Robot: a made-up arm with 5 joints. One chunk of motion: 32 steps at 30 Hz.
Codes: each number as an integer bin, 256 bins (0 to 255) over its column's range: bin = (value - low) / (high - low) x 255, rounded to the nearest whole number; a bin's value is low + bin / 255 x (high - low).
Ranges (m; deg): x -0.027..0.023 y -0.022..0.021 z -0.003..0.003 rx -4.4..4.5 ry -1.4..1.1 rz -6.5..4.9
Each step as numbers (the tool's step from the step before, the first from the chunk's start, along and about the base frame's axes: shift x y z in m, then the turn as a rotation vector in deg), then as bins.
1 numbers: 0.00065 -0.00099 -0.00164 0.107 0.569 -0.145
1 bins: 141 125 58 129 201 142
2 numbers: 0.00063 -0.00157 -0.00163 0.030 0.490 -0.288
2 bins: 141 121 58 127 193 139
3 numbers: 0.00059 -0.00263 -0.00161 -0.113 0.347 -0.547
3 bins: 141 115 59 123 178 133
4 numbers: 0.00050 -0.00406 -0.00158 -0.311 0.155 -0.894
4 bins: 140 106 60 117 159 125
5 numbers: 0.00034 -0.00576 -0.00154 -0.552 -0.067 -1.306
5 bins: 139 96 62 110 136 116
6 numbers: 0.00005 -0.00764 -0.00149 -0.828 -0.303 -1.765
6 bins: 138 85 64 102 112 106
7 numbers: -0.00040 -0.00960 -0.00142 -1.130 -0.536 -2.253
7 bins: 136 74 67 94 88 95
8 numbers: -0.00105 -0.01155 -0.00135 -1.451 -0.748 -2.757
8 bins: 132 62 70 84 67 84
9 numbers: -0.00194 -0.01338 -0.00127 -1.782 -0.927 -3.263
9 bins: 128 51 74 75 48 72
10 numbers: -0.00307 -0.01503 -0.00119 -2.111 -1.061 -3.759
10 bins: 122 41 77 66 35 61
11 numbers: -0.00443 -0.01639 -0.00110 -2.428 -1.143 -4.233
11 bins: 115 33 81 57 26 51
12 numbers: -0.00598 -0.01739 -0.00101 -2.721 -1.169 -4.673
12 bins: 107 27 85 48 24 41
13 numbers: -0.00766 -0.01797 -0.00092 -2.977 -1.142 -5.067
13 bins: 99 24 88 41 26 32
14 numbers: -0.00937 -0.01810 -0.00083 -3.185 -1.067 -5.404
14 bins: 90 23 92 35 34 25
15 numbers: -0.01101 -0.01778 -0.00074 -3.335 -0.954 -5.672
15 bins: 82 25 96 31 45 19
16 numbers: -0.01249 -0.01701 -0.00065 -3.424 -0.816 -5.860
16 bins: 74 30 100 28 60 14
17 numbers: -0.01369 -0.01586 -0.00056 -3.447 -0.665 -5.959
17 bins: 68 36 104 27 75 12
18 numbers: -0.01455 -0.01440 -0.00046 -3.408 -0.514 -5.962
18 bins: 63 45 108 28 90 12
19 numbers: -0.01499 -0.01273 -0.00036 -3.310 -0.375 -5.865
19 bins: 61 55 112 31 105 14
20 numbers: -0.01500 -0.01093 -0.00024 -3.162 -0.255 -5.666
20 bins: 61 66 117 35 117 19
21 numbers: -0.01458 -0.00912 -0.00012 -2.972 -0.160 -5.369
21 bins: 63 76 122 41 126 25
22 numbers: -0.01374 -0.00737 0.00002 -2.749 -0.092 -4.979
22 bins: 68 87 128 47 133 34
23 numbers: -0.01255 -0.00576 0.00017 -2.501 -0.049 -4.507
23 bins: 74 96 135 54 138 45
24 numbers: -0.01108 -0.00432 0.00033 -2.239 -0.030 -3.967
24 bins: 81 105 142 62 140 57
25 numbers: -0.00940 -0.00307 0.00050 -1.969 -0.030 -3.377
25 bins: 90 112 149 70 140 70
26 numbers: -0.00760 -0.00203 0.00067 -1.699 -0.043 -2.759
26 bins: 99 118 156 77 138 84
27 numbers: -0.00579 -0.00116 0.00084 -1.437 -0.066 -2.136
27 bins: 108 124 163 85 136 98
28 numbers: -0.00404 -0.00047 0.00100 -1.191 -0.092 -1.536
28 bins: 117 128 170 92 133 111
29 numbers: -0.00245 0.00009 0.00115 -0.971 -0.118 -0.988
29 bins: 125 131 176 98 131 123
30 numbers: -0.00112 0.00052 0.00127 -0.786 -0.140 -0.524
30 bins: 132 134 181 104 129 134
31 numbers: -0.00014 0.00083 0.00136 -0.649 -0.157 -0.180
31 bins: 137 135 185 107 127 141
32 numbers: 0.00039 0.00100 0.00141 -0.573 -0.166 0.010
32 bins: 140 136 187 110 126 146
